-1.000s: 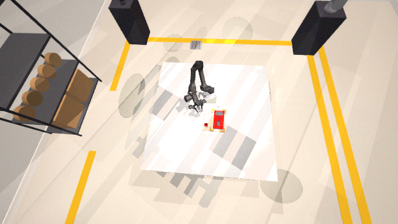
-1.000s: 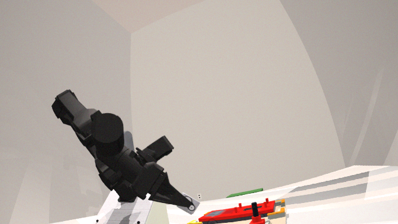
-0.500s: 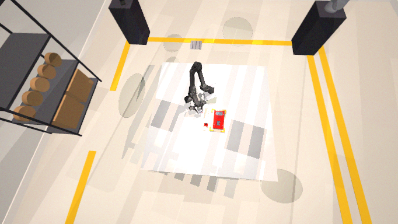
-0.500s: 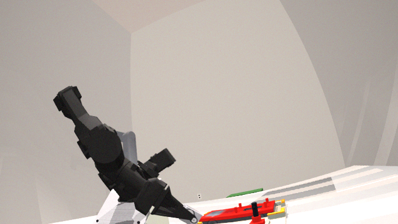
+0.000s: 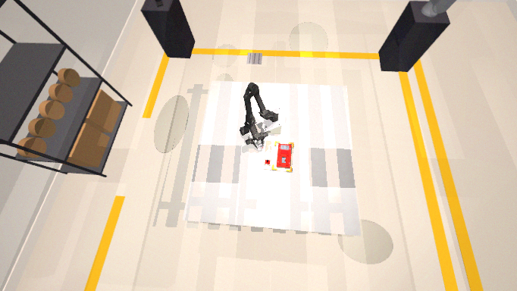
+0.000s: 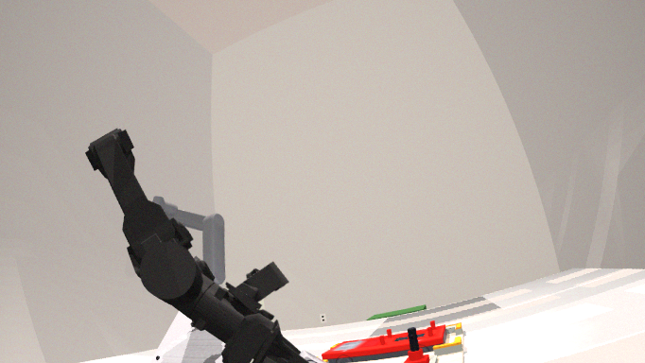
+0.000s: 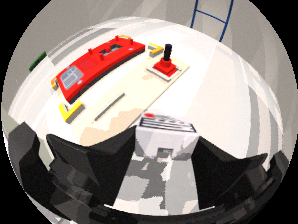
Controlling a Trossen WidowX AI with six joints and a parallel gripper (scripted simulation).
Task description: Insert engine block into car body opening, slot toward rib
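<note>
Right now my gripper tip is 10 mm past the grey engine block.
</note>
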